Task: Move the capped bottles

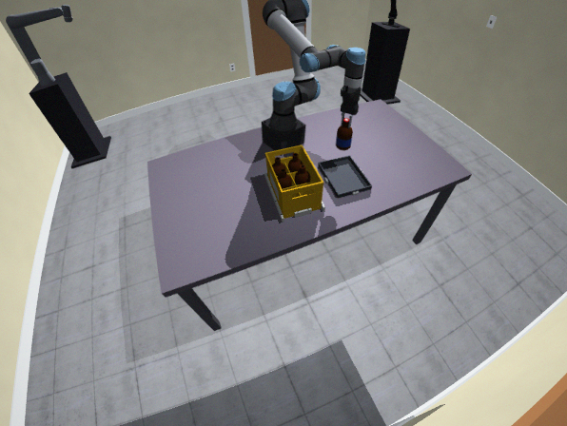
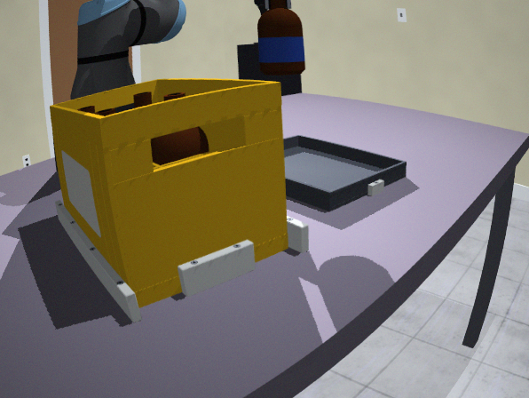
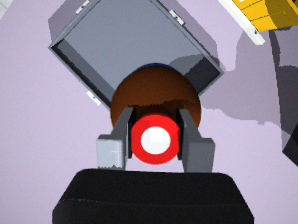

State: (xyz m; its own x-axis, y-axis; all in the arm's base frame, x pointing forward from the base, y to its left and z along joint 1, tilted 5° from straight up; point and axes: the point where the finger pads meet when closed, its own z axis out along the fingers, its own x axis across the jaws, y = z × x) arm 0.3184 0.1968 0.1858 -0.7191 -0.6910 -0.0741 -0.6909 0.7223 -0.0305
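Now: hand 28 cm above the dark tray and 6 cm short of it. The rest, counted from my hand: yellow crate 29 cm to the right, 21 cm below, 7 cm ahead.
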